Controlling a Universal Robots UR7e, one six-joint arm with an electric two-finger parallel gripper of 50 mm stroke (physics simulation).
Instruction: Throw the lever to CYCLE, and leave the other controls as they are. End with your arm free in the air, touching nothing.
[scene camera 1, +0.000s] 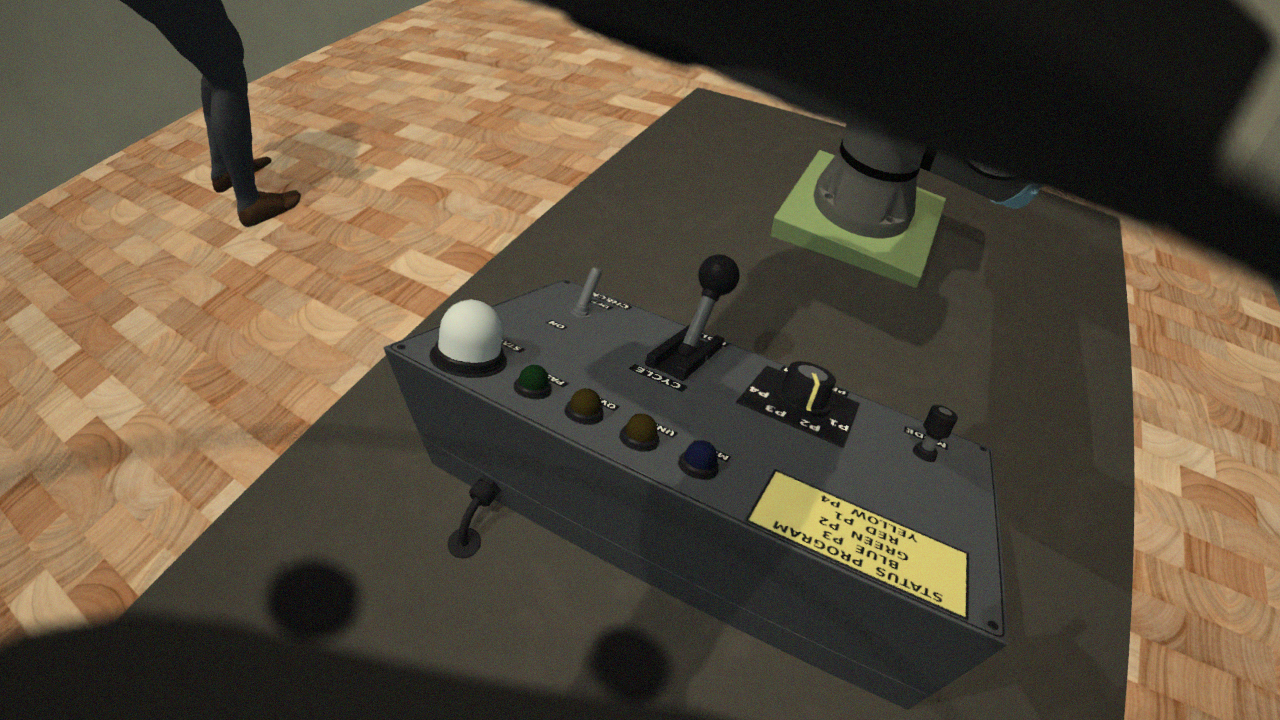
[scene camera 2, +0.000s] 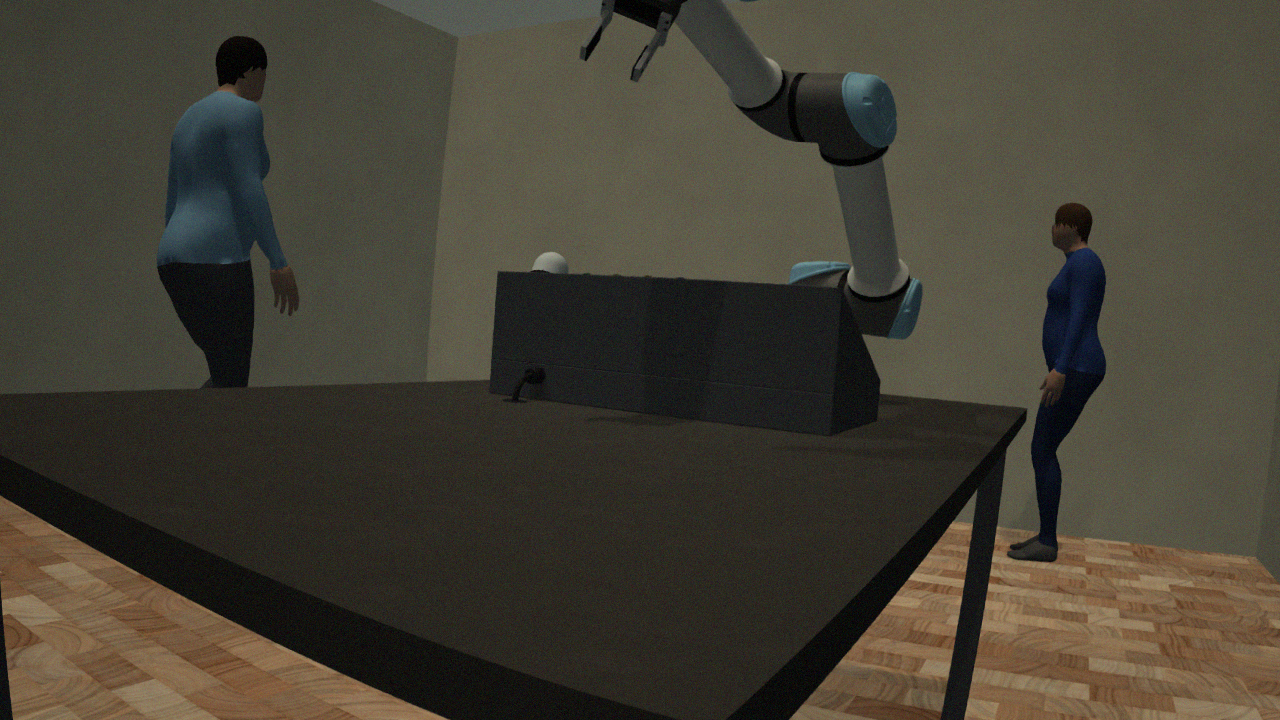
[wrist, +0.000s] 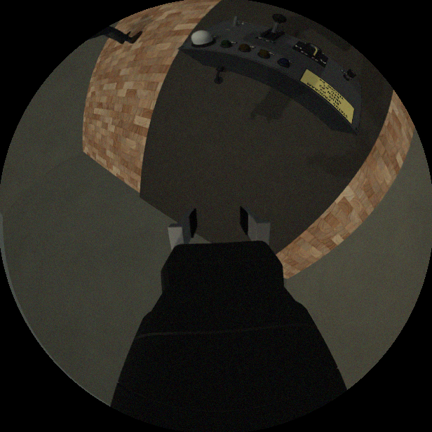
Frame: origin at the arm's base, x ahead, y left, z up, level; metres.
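Where they show: gripper, fingertip midpoint: (scene camera 2: 609, 64); arm's base, origin of the base link: (scene camera 1: 862, 205).
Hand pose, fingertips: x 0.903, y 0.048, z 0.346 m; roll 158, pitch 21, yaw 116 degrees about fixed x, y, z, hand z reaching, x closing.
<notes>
Each offset is from my fingertips to the top centre of the thing. "*": to the spot under its first point.
The lever @[0.472 m back, 0.124 m right, 0.235 m down] (scene camera 1: 704, 313) (wrist: 276, 24), with a black ball knob, stands in a black slotted base on the grey control box (scene camera 1: 572, 510) (scene camera 2: 662, 349) (wrist: 260, 80). It leans away from the CYCLE label @[* 0.385 m back, 0.125 m right, 0.259 m down] (scene camera 1: 657, 377), towards the far-side label, which is partly hidden. In the scene camera 2 view the lever does not show. My gripper (scene camera 2: 611, 65) (wrist: 218, 216) is open and empty, high in the air, on the lamp side of the box and apart from it. A rotary knob @[0.451 m back, 0.004 m right, 0.247 m down] (scene camera 1: 810, 385) has its yellow pointer towards P2. A thin toggle @[0.461 m back, 0.244 m right, 0.248 m down] (scene camera 1: 588, 291) and a black-tipped switch @[0.449 m back, 0.116 m left, 0.240 m down] (scene camera 1: 938, 422) stand at the two sides.
A white dome @[* 0.291 m back, 0.241 m right, 0.179 m down] (scene camera 1: 470, 333) (scene camera 2: 550, 263) (wrist: 202, 38) and several small lamps line the box's edge, beside a yellow program label @[* 0.292 m back, 0.080 m left, 0.217 m down] (scene camera 1: 863, 541) (wrist: 327, 95). A cable @[* 0.219 m back, 0.227 m right, 0.348 m down] (scene camera 1: 469, 519) enters the box's side. Dark blurred shapes cover parts of scene camera 1. Two people stand beyond the table.
</notes>
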